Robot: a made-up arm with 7 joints.
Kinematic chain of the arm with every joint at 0, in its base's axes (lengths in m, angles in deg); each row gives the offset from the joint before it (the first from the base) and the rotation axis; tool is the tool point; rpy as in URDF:
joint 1: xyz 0 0 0.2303 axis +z
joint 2: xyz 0 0 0 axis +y
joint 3: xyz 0 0 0.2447 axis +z
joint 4: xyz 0.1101 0 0 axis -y
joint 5: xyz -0.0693 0 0.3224 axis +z
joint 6: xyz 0 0 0 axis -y
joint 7: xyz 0.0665 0 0 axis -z
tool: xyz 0 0 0 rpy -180 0 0
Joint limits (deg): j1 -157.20..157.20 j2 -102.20..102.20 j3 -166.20..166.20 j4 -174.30..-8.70 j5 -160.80..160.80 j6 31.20..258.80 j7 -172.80..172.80
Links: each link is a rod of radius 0.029 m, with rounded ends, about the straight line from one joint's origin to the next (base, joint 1, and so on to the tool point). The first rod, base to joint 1, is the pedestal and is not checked.
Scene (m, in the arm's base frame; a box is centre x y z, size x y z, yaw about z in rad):
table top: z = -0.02
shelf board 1: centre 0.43 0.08 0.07 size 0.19 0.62 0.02 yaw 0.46
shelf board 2: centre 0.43 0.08 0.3 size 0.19 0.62 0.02 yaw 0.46
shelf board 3: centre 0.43 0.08 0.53 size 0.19 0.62 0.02 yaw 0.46
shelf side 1: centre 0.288 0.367 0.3 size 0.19 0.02 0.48 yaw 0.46
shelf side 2: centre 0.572 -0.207 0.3 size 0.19 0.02 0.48 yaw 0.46
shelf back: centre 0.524 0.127 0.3 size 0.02 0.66 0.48 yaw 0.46
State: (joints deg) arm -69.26 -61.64 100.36 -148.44 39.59 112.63 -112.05
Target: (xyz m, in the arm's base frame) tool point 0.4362 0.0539 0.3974
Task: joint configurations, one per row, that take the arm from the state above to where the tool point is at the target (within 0.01 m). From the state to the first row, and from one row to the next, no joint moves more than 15 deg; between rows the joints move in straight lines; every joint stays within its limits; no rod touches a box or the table.
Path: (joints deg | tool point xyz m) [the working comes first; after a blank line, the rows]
Joints at the target: -80.79 -58.18 73.39 -129.29 39.81 116.35 -112.05
Straight joint move there: touches shelf board 2.

1: -64.38 -62.55 98.23 -153.61 36.11 99.66 -112.05 | 0.3329 0.1152 0.1599
2: -59.50 -63.46 96.11 -158.78 32.63 86.68 -112.05 | 0.3020 0.0988 0.1568
3: -54.62 -64.37 93.98 -163.96 29.15 73.71 -112.05 | 0.2687 0.0818 0.1570
4: -49.74 -65.28 91.86 -169.13 25.66 60.74 -112.05 | 0.2338 0.0652 0.1603
5: -44.86 -66.19 89.73 -174.30 22.18 47.77 -112.05 | 0.1981 0.0496 0.1662
6: -49.36 -69.53 82.47 -173.18 26.67 62.04 -112.05 | 0.2305 0.0333 0.1964
7: -53.87 -72.86 75.21 -172.06 31.16 76.31 -112.05 | 0.2547 0.0135 0.2376
8: -58.37 -76.19 67.95 -170.94 35.65 90.58 -112.05 | 0.2662 -0.0078 0.2876
9: -62.87 -79.52 60.69 -169.81 40.14 104.84 -112.05 | 0.2624 -0.0275 0.3426
10: -67.38 -82.85 53.43 -168.69 44.63 119.11 -112.05 | 0.2424 -0.0422 0.3974
11: -71.85 -74.63 60.08 -155.56 43.03 118.19 -112.05 | 0.3148 -0.0159 0.4004
12: -76.32 -66.41 66.74 -142.43 41.42 117.27 -112.05 | 0.3810 0.0161 0.3971
13: -80.79 -58.18 73.39 -129.29 39.81 116.35 -112.05 | 0.4362 0.0539 0.3974

